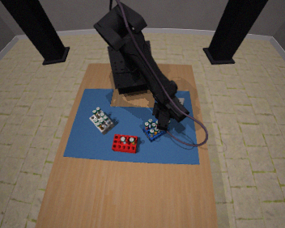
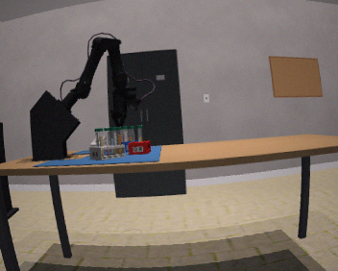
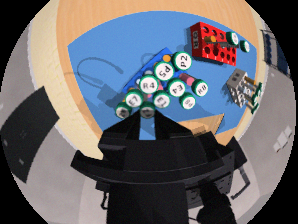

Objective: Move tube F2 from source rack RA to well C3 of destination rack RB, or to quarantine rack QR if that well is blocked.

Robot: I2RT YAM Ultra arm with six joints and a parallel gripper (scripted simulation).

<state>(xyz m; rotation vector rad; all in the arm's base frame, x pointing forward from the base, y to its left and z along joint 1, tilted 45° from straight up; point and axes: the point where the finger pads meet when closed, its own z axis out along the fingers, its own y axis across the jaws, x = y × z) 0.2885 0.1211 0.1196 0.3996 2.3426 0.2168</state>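
My gripper is now 60 mm above the white-capped tube and 10 mm short of it. From my hand the other things lie so: white rack RB (350 mm to the right, 100 mm below, 70 mm behind); blue rack RA (100 mm below, 30 mm to the right, 20 mm ahead); red rack QR (210 mm to the right, 100 mm below, 80 mm ahead).
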